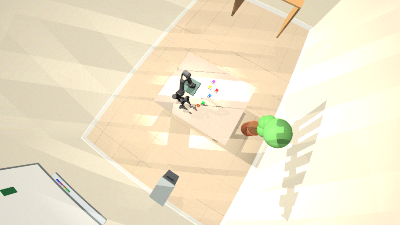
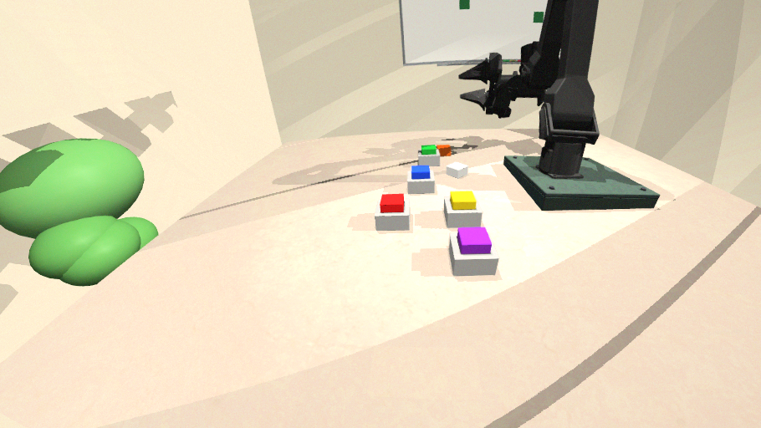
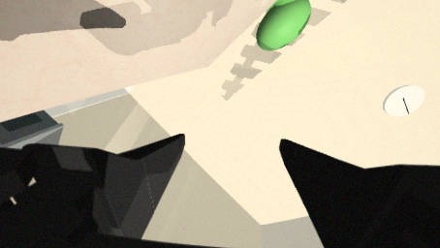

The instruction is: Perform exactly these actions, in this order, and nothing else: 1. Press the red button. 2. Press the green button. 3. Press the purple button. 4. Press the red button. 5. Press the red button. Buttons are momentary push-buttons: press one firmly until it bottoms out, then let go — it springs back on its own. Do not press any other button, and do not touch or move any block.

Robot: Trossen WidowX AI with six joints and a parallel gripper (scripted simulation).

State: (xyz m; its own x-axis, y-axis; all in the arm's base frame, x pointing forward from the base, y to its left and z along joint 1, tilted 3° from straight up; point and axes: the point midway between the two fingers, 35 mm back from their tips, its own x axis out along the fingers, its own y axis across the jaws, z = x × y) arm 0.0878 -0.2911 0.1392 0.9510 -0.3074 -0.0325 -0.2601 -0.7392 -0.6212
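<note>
Now: gripper tip 200 mm short of the red button, 400 mm to the right of it and 120 mm above it. The rest, counted from my gripper tip: orange block: 60 mm ahead, 100 mm to the left, 140 mm below; then green button: 110 mm ahead, 160 mm to the left, 120 mm below; then white block: 60 mm ahead, 230 mm to the left, 140 mm below.
</note>
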